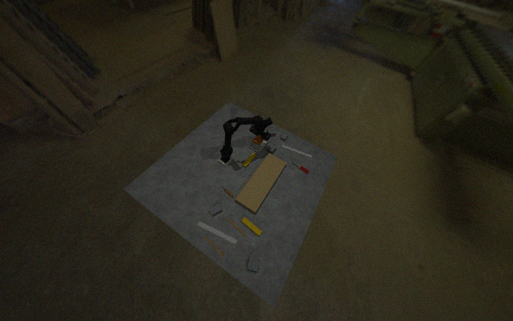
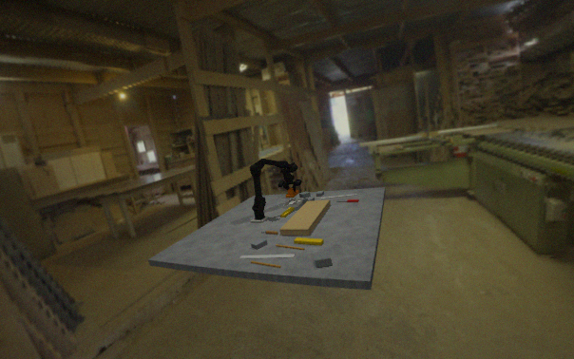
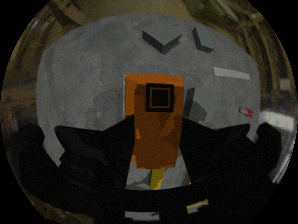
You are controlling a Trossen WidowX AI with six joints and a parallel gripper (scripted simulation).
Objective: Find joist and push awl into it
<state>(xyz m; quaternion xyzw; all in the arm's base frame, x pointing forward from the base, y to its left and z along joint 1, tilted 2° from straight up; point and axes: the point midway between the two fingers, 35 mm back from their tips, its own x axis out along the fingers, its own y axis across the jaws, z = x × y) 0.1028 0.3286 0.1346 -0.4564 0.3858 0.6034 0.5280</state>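
Right now my gripper tip is 9 cm above the white tray and 1 cm to the left of it. Also, from my gripper tip: orange stud finder (2 cm above, 1 cm to the left).
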